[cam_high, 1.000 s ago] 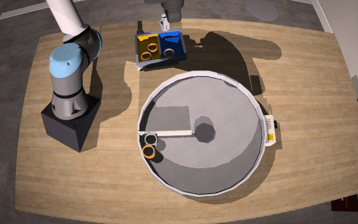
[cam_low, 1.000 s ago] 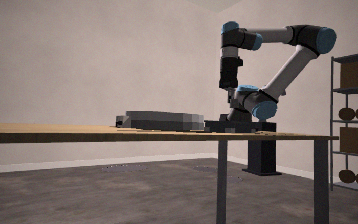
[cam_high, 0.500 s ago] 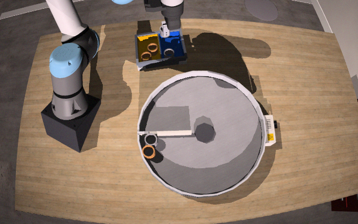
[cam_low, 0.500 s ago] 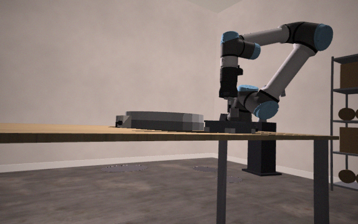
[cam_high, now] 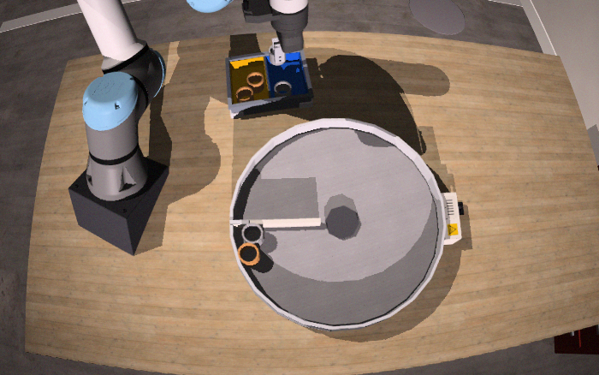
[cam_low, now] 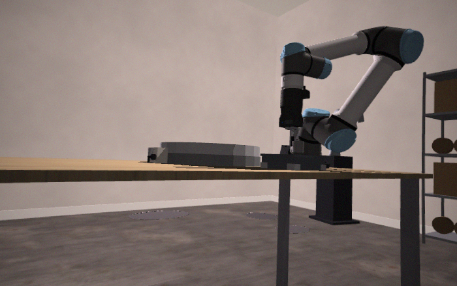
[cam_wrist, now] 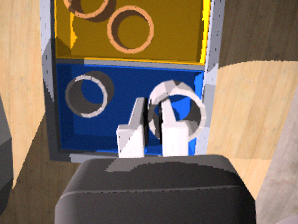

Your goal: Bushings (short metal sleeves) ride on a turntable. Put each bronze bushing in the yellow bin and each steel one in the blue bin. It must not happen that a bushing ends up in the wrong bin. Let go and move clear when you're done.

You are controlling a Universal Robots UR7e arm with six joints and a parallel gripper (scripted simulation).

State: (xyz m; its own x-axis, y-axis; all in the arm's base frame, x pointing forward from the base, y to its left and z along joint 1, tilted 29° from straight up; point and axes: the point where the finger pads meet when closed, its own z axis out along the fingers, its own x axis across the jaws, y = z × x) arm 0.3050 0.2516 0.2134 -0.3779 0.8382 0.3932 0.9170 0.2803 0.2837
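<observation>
The bin lies 70 mm below my hand, 30 mm to the right of it and 20 mm behind it. Round my hand: turntable: 350 mm to the right, 170 mm ahead, 40 mm below.
</observation>
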